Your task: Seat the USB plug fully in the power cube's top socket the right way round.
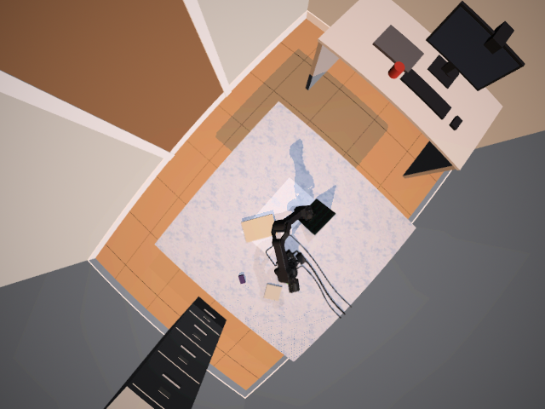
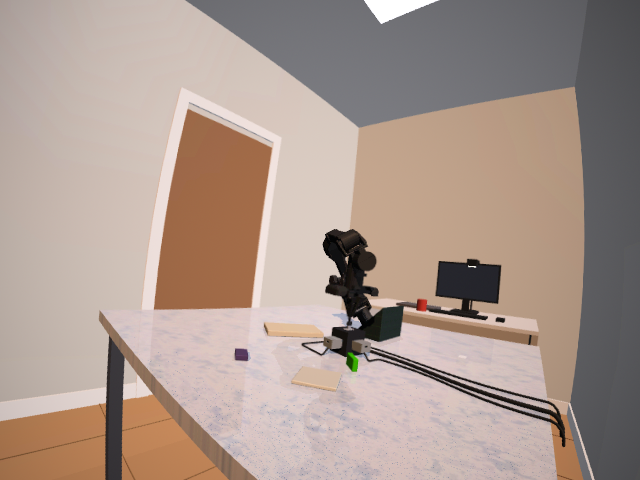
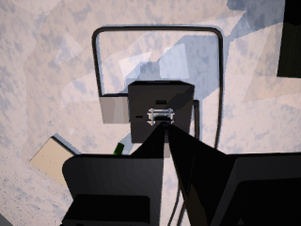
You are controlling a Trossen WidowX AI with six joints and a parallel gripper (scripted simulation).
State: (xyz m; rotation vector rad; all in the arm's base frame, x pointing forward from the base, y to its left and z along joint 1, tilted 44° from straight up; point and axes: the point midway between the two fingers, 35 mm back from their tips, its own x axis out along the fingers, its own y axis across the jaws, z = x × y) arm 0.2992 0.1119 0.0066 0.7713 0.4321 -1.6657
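My gripper tip is 50 mm above the metal-rimmed socket. Round my gripper tip: dark USB plug (20 mm below); then purple block (310 mm ahead, 130 mm to the right, 110 mm below); then green block (110 mm ahead, 90 mm to the left, 100 mm below).
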